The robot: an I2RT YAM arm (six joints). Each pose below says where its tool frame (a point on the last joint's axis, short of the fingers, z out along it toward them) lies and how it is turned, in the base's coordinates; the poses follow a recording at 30 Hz.
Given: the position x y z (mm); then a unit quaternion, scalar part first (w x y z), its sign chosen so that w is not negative.
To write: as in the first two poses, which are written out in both.
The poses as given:
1: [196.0 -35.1 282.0 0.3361 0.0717 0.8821 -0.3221]
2: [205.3 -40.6 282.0 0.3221 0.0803 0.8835 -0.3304]
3: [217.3 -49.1 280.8 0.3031 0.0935 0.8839 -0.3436]
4: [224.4 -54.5 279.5 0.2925 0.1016 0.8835 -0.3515]
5: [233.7 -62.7 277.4 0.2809 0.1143 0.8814 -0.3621]
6: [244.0 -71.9 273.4 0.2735 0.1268 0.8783 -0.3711]
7: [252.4 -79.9 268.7 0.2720 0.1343 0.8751 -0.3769]
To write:
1: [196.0 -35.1 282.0 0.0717 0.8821 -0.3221 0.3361]
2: [205.3 -40.6 282.0 0.0803 0.8835 -0.3304 0.3221]
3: [217.3 -49.1 280.8 0.0935 0.8839 -0.3436 0.3031]
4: [224.4 -54.5 279.5 0.1016 0.8835 -0.3515 0.2925]
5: [233.7 -62.7 277.4 0.1143 0.8814 -0.3621 0.2809]
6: [244.0 -71.9 273.4 0.1268 0.8783 -0.3711 0.2735]
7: [252.4 -79.9 268.7 0.1343 0.8751 -0.3769 0.2720]
